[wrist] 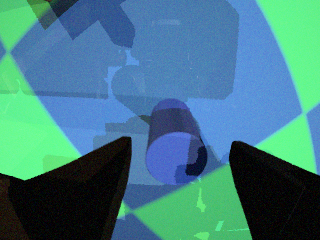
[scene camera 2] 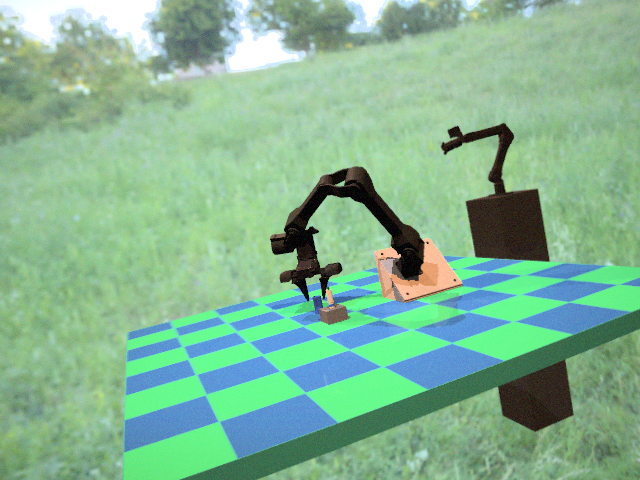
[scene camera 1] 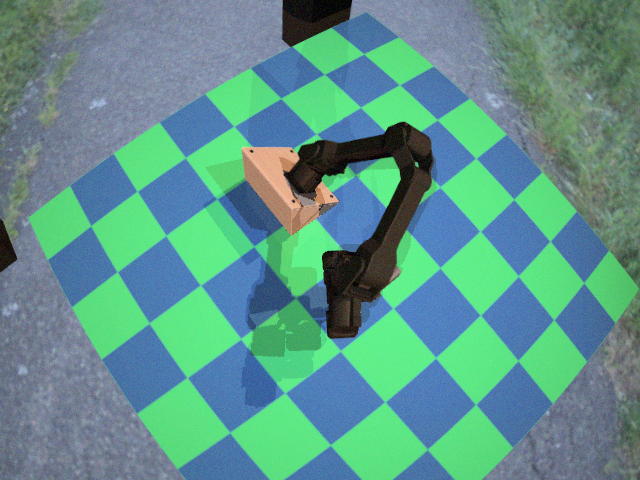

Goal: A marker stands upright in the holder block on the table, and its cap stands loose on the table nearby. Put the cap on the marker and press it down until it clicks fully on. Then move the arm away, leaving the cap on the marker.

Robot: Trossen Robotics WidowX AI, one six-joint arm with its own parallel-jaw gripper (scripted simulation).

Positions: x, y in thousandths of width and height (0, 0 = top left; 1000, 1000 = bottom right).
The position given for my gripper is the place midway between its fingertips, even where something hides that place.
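Observation:
On scene camera 2 you'd find my gripper (scene camera 2: 495, 624). The wrist view has the gripper as well (wrist: 570, 619), and there's a blue cap (wrist: 552, 644) in there with it.

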